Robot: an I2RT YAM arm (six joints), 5 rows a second.
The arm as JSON. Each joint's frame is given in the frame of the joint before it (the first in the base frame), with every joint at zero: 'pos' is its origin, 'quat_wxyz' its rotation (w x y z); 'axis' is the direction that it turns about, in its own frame. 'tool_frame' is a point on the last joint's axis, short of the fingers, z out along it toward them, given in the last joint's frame.
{
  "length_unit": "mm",
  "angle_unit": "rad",
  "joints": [
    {
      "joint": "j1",
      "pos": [
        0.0,
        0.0,
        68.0
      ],
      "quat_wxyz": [
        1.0,
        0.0,
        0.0,
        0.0
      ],
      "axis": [
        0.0,
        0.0,
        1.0
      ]
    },
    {
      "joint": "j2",
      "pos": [
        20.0,
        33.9,
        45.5
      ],
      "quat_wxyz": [
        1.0,
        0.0,
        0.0,
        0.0
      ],
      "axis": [
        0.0,
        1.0,
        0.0
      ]
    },
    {
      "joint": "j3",
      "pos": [
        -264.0,
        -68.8,
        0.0
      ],
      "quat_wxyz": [
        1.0,
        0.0,
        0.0,
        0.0
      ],
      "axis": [
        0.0,
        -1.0,
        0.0
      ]
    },
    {
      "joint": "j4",
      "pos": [
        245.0,
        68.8,
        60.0
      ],
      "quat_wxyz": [
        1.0,
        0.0,
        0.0,
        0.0
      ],
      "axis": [
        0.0,
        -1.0,
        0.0
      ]
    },
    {
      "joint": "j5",
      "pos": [
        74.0,
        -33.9,
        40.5
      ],
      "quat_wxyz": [
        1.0,
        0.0,
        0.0,
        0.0
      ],
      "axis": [
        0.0,
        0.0,
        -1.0
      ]
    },
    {
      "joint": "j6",
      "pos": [
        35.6,
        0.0,
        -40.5
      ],
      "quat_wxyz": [
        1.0,
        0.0,
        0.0,
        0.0
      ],
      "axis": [
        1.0,
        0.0,
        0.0
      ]
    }
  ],
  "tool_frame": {
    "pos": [
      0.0,
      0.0,
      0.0
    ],
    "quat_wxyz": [
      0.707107,
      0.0,
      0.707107,
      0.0
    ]
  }
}
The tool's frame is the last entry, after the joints.
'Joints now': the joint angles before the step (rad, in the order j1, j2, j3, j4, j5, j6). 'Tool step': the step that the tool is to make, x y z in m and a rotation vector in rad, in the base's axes. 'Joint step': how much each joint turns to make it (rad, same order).
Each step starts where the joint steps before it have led.
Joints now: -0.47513 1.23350 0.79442 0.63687 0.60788 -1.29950
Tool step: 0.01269 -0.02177 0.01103 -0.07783 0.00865 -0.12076
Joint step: -0.03891 0.10794 0.08276 0.12170 0.06180 -0.11253
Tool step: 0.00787 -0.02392 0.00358 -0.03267 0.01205 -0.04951
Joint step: -0.05377 0.08394 0.06909 0.04575 -0.01448 -0.03967
